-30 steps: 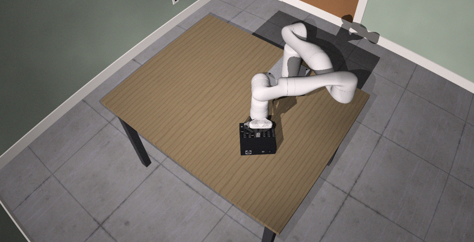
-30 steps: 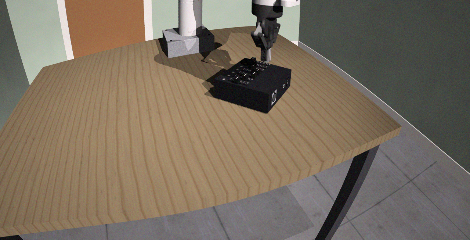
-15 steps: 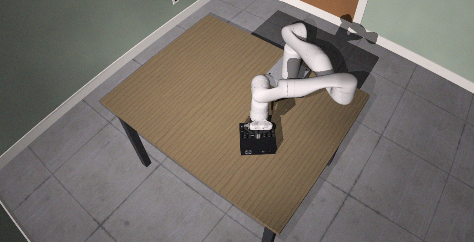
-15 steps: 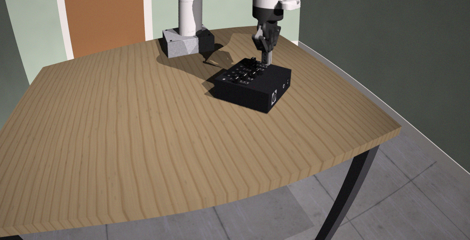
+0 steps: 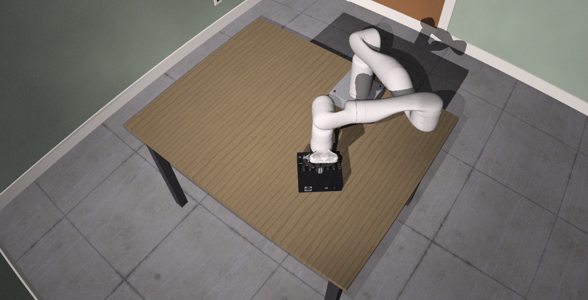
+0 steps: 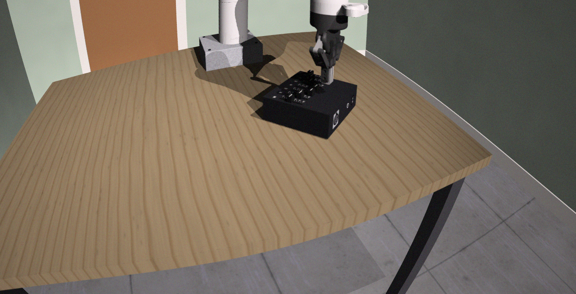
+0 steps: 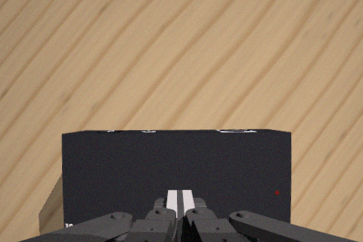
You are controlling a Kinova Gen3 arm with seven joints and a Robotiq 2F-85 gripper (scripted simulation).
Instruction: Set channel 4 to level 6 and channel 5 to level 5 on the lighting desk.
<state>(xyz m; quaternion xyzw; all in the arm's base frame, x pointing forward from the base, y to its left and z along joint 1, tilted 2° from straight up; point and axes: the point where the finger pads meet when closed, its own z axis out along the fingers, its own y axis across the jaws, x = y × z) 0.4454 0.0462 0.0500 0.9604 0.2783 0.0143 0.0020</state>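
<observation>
My gripper is now 2 cm past the channel 4 fader cap, 1 cm to the left of it and 3 cm above it. Round my hand: channel 5 fader cap: 1 cm behind, 3 cm to the right, 3 cm below.
</observation>
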